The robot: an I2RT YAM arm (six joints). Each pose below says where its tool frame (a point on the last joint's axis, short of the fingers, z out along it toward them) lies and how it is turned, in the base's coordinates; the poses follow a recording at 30 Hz.
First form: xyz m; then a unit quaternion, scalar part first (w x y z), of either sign.
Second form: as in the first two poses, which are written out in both.
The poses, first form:
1: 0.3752 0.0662 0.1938 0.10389 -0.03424 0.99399 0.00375
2: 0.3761 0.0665 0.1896 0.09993 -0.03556 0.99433 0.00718
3: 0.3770 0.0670 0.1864 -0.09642 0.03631 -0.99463 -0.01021
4: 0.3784 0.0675 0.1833 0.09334 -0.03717 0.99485 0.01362
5: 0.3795 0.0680 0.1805 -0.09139 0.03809 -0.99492 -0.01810
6: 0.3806 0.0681 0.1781 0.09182 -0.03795 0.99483 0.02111
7: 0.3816 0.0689 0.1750 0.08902 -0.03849 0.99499 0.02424
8: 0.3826 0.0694 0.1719 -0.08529 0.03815 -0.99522 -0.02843
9: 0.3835 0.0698 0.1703 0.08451 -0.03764 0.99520 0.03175
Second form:
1: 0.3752 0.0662 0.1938 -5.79 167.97 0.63
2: 0.3761 0.0665 0.1896 -6.02 168.42 1.22
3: 0.3770 0.0670 0.1864 -6.16 168.81 1.73
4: 0.3784 0.0675 0.1833 -6.32 169.15 2.32
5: 0.3795 0.0680 0.1805 -6.48 169.36 3.08
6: 0.3806 0.0681 0.1781 -6.46 169.30 3.59
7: 0.3816 0.0689 0.1750 -6.56 169.61 4.13
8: 0.3826 0.0694 0.1719 -6.52 170.02 4.86
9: 0.3835 0.0698 0.1703 -6.43 170.10 5.43
